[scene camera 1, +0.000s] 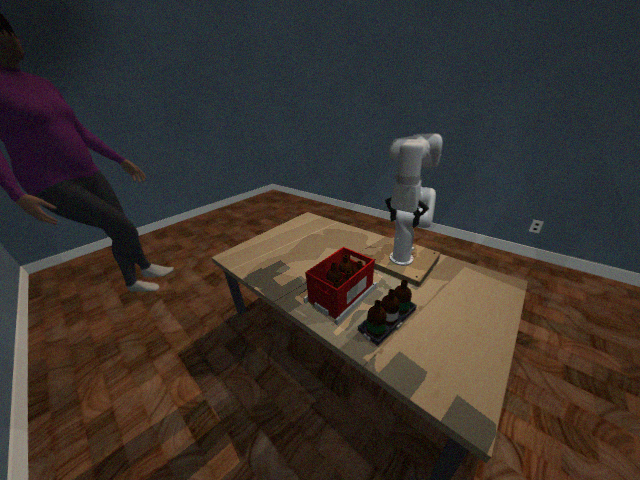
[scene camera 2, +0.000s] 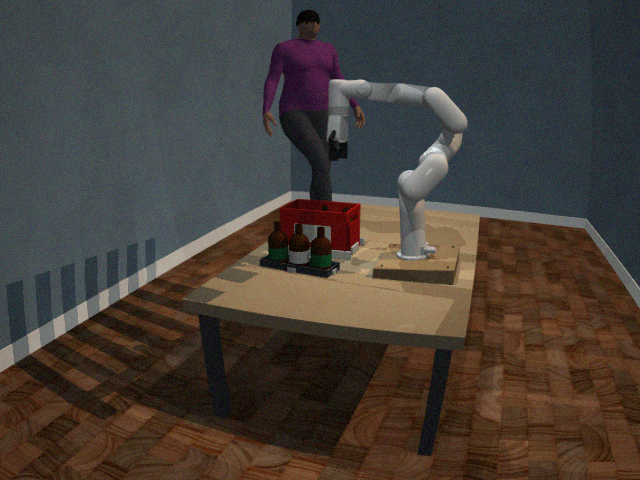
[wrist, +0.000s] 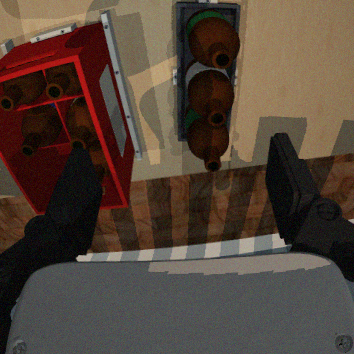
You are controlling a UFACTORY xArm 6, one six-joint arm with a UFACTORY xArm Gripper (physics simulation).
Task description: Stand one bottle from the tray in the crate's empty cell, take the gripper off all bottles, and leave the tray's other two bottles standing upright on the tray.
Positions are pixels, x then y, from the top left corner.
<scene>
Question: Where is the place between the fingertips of my gripper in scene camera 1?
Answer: At 403, 223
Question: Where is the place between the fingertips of my gripper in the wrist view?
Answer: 179, 162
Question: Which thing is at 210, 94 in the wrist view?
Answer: A white-labelled bottle.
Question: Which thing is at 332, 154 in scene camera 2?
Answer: My gripper.
</scene>
